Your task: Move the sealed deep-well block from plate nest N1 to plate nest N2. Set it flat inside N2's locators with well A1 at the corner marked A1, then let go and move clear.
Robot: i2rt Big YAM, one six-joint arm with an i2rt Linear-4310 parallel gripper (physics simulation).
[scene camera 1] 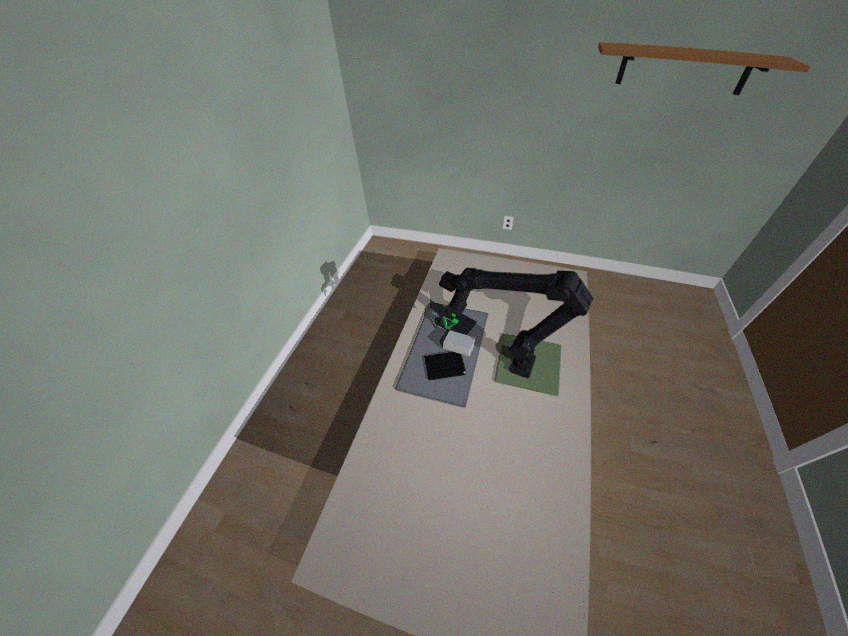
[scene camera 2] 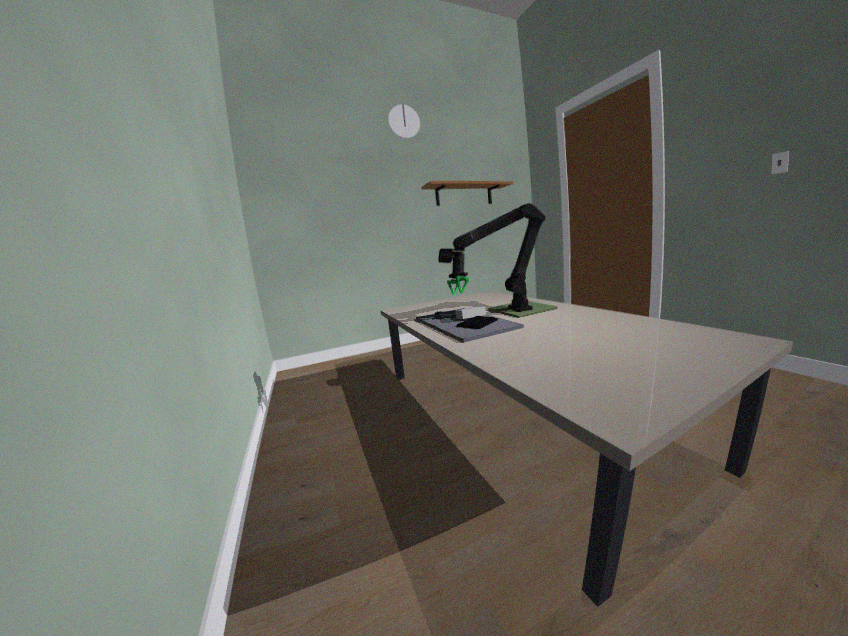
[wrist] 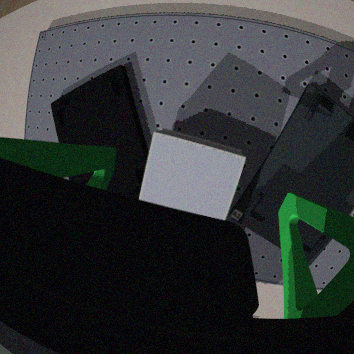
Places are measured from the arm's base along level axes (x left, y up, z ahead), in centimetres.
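Where they show: gripper, fingertip midpoint: [scene camera 1: 450,322] [scene camera 2: 457,293] [wrist: 202,181]; arm's base, link origin: [scene camera 1: 522,364] [scene camera 2: 520,308].
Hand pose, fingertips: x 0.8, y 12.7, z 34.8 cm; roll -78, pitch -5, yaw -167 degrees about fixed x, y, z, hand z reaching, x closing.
Each offset is from my fingertips to the top centre of the thing. "*": to the spot under its first point. Level surfaces: height alone.
The white-topped block {dx +1.8, dy -7.3, dz -5.5 cm} [scene camera 1: 458,342] [scene camera 2: 471,312] [wrist: 192,175] stands on the grey perforated board [scene camera 1: 438,392] [scene camera 2: 503,329] [wrist: 107,42], between two dark nests. One black nest {dx +14.2, dy -10.8, dz -4.0 cm} [scene camera 1: 443,366] [scene camera 2: 477,321] [wrist: 100,120] is on the camera side in scene camera 1; the other dark nest {dx -10.5, dy -10.8, dz +1.3 cm} [scene camera 1: 467,323] [wrist: 287,150] is partly shaded and partly under the gripper. Which is N1 or N2 is unreadable. The block is outside both nest interiors; contact with their edges is unclear. My green-fingered gripper [scene camera 1: 449,321] [scene camera 2: 458,285] [wrist: 202,181] is open and empty, above the block and apart from it. Well A1 is not visible.
The black arm stands on a green base plate [scene camera 1: 546,373] [scene camera 2: 541,309] beside the board. The board lies on the pale table {dy -13.9 cm} [scene camera 1: 506,492] [scene camera 2: 602,362], near its long edge. A small tag {* dx -3.9, dy -11.4, dz -5.1 cm} [wrist: 237,214] shows by the shaded nest. A wooden shelf [scene camera 1: 698,54] [scene camera 2: 469,184] hangs on the wall.
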